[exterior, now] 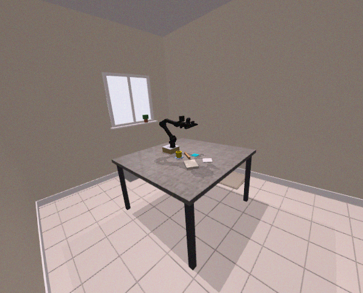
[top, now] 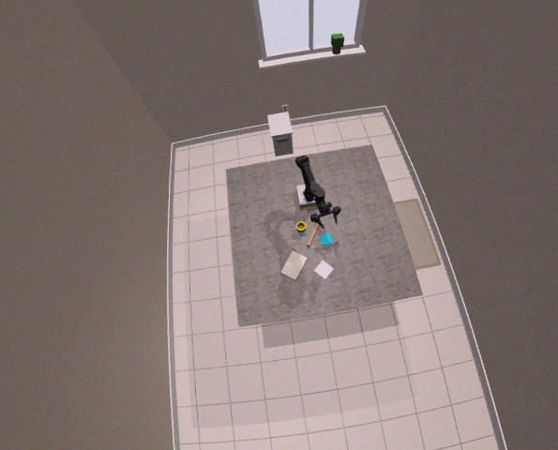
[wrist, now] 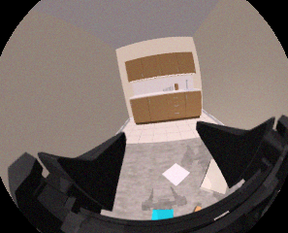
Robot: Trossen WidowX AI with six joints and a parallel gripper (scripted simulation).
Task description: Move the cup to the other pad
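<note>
Now: gripper tip 340 mm above the yellow cup, 180 mm past it and 130 mm to the left of it. Also, from my gripper tip: cyan pad 380 mm below, 40 mm behind, 20 mm to the left; then wooden bar 370 mm below, 100 mm behind, 60 mm to the right; then white square 370 mm below, 170 mm ahead, 80 mm to the right.
</note>
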